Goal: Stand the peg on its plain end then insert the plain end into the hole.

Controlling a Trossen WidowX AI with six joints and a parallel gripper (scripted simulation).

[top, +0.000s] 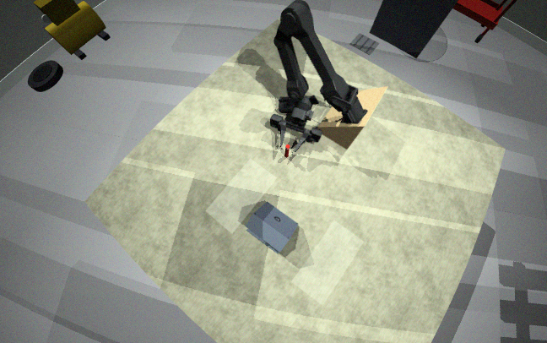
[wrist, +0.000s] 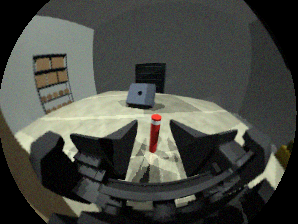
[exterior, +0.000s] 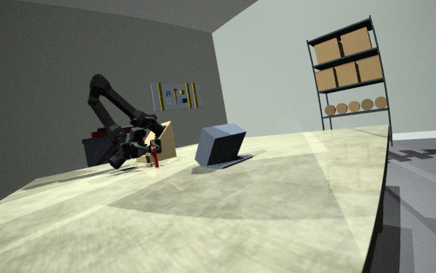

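The red peg lies 10 mm below my gripper tip. Round my gripper tip: blue-grey sloped panel 230 mm ahead, 130 mm to the left, 20 mm below.
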